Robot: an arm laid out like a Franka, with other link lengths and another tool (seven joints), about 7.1 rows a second.
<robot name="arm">
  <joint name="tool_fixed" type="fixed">
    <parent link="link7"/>
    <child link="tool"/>
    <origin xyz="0.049 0.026 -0.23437" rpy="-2.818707 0 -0.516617"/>
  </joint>
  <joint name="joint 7" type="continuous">
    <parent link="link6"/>
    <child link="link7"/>
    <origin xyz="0.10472 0 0" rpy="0 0 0"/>
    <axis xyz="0 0 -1"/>
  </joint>
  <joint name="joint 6" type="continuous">
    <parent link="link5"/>
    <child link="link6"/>
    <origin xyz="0 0 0" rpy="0 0 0"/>
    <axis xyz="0 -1 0"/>
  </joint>
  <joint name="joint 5" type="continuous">
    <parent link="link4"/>
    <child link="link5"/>
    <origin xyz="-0.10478 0 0.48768" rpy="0 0 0"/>
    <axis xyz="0 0 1"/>
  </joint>
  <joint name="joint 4" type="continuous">
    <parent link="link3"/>
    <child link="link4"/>
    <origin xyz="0.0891 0 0" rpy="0 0 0"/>
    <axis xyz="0 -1 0"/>
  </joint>
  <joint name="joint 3" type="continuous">
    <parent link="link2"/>
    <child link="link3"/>
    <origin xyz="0 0 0.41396" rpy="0 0 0"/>
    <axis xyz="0 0 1"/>
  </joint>
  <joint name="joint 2" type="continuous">
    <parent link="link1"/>
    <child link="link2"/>
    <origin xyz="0 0 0" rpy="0 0 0"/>
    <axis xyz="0 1 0"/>
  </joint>
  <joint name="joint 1" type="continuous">
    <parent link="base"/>
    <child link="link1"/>
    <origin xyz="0 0 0.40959" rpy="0 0 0"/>
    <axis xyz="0 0 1"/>
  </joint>
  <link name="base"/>
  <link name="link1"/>
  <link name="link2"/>
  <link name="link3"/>
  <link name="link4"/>
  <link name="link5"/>
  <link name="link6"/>
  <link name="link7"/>
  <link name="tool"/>
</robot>
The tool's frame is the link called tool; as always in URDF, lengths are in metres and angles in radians. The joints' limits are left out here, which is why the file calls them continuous.
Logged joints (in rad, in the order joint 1, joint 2, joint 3, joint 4, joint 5, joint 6, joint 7), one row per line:
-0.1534 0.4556 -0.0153 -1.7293 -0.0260 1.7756 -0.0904
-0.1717 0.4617 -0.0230 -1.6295 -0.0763 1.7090 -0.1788
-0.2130 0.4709 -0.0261 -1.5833 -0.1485 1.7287 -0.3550
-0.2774 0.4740 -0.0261 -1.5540 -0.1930 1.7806 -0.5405
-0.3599 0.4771 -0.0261 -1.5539 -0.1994 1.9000 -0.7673
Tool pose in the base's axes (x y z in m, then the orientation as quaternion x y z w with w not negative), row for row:
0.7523 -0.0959 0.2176 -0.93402 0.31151 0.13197 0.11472
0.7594 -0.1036 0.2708 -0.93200 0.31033 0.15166 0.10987
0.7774 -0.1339 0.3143 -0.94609 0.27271 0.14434 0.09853
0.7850 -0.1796 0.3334 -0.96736 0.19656 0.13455 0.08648
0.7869 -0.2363 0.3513 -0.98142 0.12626 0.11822 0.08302
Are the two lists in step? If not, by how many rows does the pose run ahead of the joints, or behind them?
The pose runs 1 row behind the joints: the pose in row i belongs to the joints in row i - 1.
